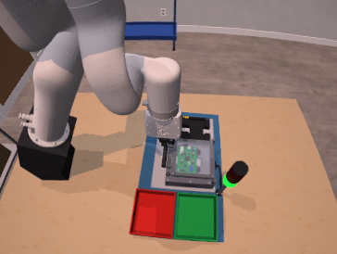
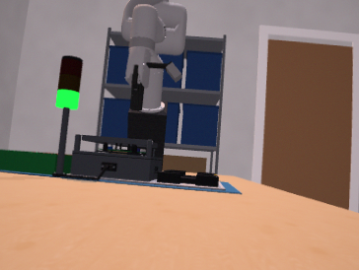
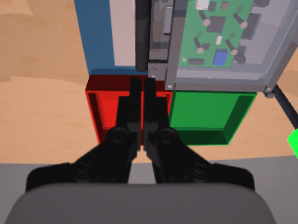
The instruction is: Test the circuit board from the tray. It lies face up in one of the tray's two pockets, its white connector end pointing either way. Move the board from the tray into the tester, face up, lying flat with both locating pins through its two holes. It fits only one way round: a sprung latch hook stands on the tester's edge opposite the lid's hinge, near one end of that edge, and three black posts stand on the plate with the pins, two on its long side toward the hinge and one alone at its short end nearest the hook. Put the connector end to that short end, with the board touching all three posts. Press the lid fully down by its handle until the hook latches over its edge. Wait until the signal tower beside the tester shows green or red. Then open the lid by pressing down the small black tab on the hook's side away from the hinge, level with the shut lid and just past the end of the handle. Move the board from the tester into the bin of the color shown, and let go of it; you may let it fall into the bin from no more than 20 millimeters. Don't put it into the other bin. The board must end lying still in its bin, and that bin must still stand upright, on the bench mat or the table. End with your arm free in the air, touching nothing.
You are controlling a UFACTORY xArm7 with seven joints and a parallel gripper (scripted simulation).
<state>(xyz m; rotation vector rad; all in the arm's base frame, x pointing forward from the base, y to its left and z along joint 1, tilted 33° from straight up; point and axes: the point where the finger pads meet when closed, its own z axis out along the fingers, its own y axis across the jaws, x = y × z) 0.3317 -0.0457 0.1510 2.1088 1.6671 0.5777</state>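
Now: the latch hook 4 cm ahead of my hand, 5 cm to the left of it and 12 cm below it. From my hand the other things lie so: tester's clear lid (8 cm ahead, 2 cm to the right, 12 cm below); then tester's plate (9 cm ahead, 2 cm to the right, 14 cm below); then green circuit board (8 cm ahead, 2 cm to the right, 14 cm below).
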